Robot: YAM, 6 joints.
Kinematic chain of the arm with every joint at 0, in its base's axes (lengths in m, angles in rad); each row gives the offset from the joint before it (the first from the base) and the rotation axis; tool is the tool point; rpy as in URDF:
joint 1: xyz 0 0 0.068 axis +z
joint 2: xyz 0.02 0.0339 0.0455 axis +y
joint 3: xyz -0.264 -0.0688 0 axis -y
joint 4: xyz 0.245 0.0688 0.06 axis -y
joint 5: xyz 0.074 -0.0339 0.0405 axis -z
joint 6: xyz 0.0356 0 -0.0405 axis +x
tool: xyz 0 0 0 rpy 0 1.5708 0
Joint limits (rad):
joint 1: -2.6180..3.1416
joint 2: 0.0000..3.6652
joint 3: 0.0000..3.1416
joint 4: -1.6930..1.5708
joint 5: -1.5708..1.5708
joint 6: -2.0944..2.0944
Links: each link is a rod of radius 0.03 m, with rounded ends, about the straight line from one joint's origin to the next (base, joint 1, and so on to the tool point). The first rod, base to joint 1, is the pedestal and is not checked.
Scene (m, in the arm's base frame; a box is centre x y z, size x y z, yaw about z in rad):
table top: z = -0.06
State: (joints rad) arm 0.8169 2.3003 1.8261 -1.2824 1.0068 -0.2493
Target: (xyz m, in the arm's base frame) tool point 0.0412 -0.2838 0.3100
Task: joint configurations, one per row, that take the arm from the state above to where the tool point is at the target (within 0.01 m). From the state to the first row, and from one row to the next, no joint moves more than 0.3 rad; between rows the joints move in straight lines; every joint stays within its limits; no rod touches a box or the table.
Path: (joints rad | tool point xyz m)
1: 0.5503 2.2229 1.7894 -1.3209 1.0179 -0.2493 | 0.3660 0.1890 0.1837
2: 0.2837 2.1454 1.7527 -1.3595 1.0290 -0.2493 | 0.3888 0.0816 0.2059
3: 0.0171 2.0680 1.7159 -1.3980 1.0401 -0.2493 | 0.3806 -0.0242 0.2268
4: -0.2496 1.9905 1.6792 -1.4366 1.0511 -0.2493 | 0.3441 -0.1196 0.2464
5: -0.5162 1.9131 1.6425 -1.4751 1.0622 -0.2493 | 0.2846 -0.1972 0.2646
6: -0.7828 1.8357 1.6058 -1.5137 1.0733 -0.2493 | 0.2088 -0.2519 0.2812
7: -1.0494 1.7582 1.5691 -1.5522 1.0844 -0.2493 | 0.1250 -0.2808 0.2964
8: -1.3160 1.6808 1.5324 -1.5908 1.0955 -0.2493 | 0.0412 -0.2838 0.3100

